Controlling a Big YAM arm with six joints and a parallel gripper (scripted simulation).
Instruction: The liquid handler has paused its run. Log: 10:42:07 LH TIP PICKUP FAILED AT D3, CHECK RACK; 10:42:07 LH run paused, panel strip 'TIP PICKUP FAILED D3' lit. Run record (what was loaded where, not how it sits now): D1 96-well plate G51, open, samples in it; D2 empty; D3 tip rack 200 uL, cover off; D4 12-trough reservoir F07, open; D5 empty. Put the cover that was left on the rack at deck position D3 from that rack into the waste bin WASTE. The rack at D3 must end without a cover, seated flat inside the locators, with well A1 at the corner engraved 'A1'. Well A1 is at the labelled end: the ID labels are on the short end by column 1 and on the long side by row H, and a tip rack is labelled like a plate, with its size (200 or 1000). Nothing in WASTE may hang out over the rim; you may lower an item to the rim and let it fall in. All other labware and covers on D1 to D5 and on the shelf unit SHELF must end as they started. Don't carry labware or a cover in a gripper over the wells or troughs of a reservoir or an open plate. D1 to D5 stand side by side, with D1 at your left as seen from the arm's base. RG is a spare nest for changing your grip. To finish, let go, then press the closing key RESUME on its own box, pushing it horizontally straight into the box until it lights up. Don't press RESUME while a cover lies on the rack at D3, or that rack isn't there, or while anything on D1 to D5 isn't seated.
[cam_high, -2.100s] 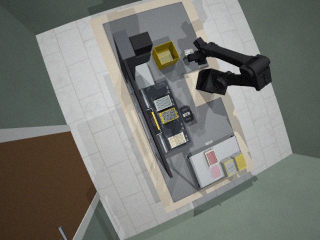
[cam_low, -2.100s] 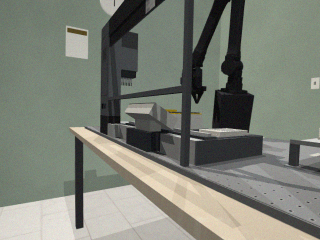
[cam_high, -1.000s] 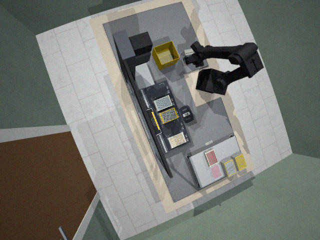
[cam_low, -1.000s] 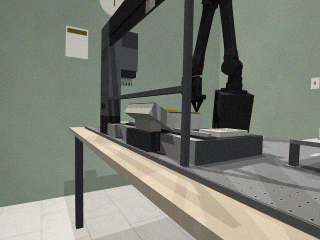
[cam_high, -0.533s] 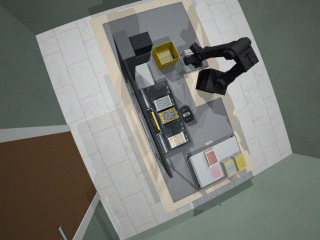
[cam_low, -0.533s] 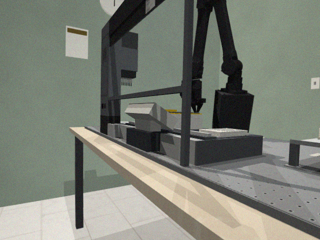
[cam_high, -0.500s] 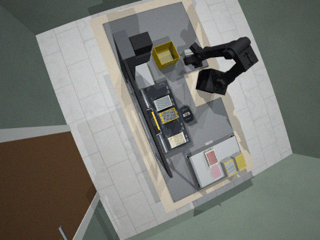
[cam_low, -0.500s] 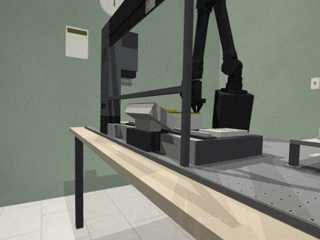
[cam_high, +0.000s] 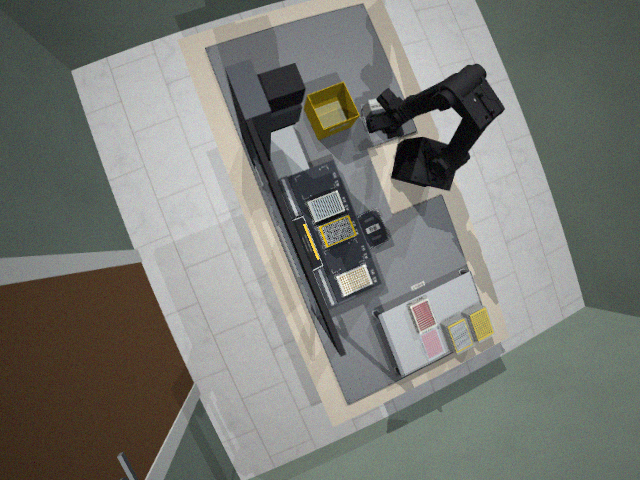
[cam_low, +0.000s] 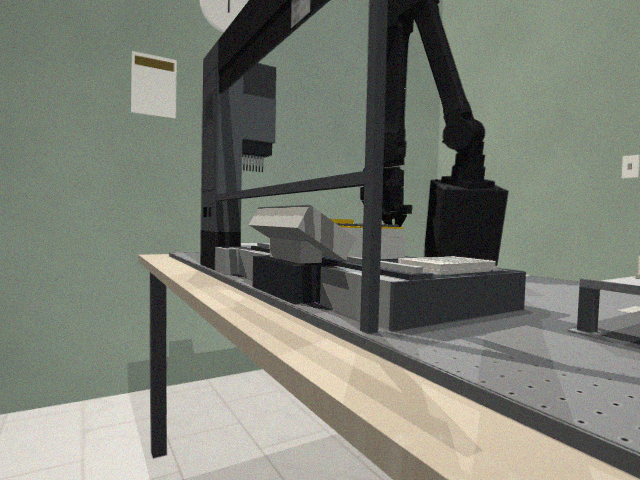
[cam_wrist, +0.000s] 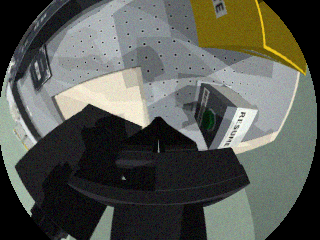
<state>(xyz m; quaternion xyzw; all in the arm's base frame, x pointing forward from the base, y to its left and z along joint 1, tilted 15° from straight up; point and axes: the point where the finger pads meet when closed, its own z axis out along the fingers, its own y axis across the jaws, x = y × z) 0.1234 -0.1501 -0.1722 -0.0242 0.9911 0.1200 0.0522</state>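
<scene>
The resume box lies 90 mm to the right of my hand, 20 mm below it and 10 mm ahead of it. Also, from my hand: yellow-framed tip rack (340 mm to the left, 270 mm ahead, 10 mm above); yellow waste bin (190 mm ahead, 120 mm to the right, 50 mm below); clear cover (200 mm ahead, 120 mm to the right, 70 mm below).
</scene>
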